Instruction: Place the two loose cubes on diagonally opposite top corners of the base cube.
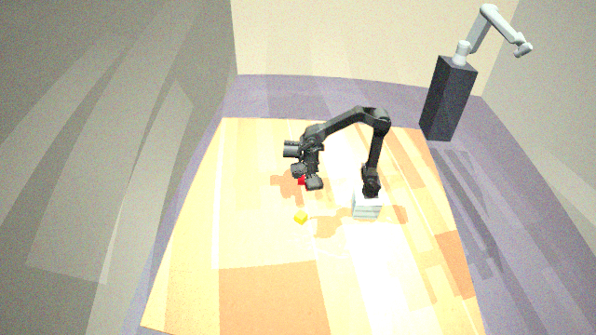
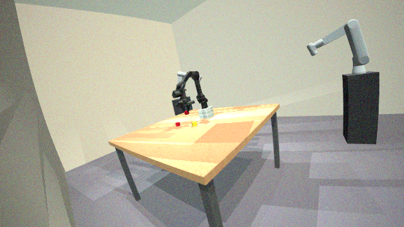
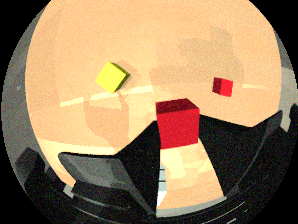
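Now: gripper tip 3 cm short of the yellow base cube, 9 cm to the right of it and 10 cm above it.
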